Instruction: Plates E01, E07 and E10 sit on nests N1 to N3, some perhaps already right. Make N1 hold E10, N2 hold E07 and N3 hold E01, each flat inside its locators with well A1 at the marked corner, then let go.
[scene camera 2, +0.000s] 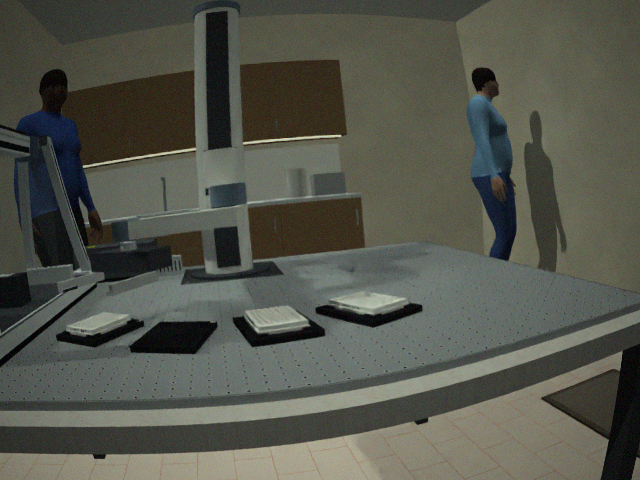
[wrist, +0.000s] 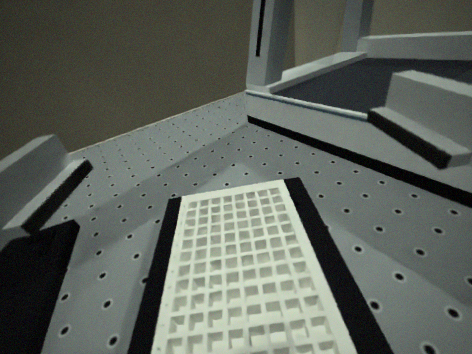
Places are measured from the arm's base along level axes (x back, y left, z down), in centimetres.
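Pixels of known places: gripper, fingertip midpoint: (scene camera 2: 82, 288) (wrist: 222, 124); arm's base at its link origin: (scene camera 2: 230, 276).
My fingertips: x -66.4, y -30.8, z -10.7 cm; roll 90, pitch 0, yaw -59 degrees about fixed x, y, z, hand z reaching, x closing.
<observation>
For each thing: its top centre in the pictures, then the offset to it from my fingertips. Level surfaces: height alone.
- white plate with square wells, top centre: (wrist: 238, 254) (scene camera 2: 98, 320) dx +1.9, dy +1.6, dz +6.8 cm
- empty black nest at its top centre: (scene camera 2: 174, 331) dx -5.7, dy +18.5, dz +7.8 cm
- ribbed white plate at its top centre: (scene camera 2: 274, 315) dx -5.0, dy +36.4, dz +6.8 cm
- rightmost nest at its top centre: (scene camera 2: 368, 304) dx -1.9, dy +53.8, dz +7.8 cm
- perforated table at its surface level: dz +9.4 cm
My gripper (wrist: 222, 124) (scene camera 2: 105, 284) is open with its fingers wide apart, high above the table. Below it in the wrist view, a white plate with square wells (wrist: 240, 260) lies in a black nest (wrist: 336, 270). In the scene view this appears to be the leftmost plate (scene camera 2: 100, 322) on its nest (scene camera 2: 95, 341). An empty black nest (scene camera 2: 173, 336) (wrist: 30, 280) is beside it. Further right, a ribbed white plate (scene camera 2: 275, 316) sits on a nest (scene camera 2: 263, 339), and another white plate (scene camera 2: 368, 299) sits on the rightmost nest (scene camera 2: 373, 320). Labels and marked corners are unreadable.
A grey frame (scene camera 2: 64, 201) (wrist: 270, 45) with a raised base edge stands at the left of the scene view, close to the leftmost nest. The arm's column (scene camera 2: 222, 170) stands behind the nests. Two people (scene camera 2: 54, 155) (scene camera 2: 491, 155) stand beyond the perforated table (scene camera 2: 465, 289).
</observation>
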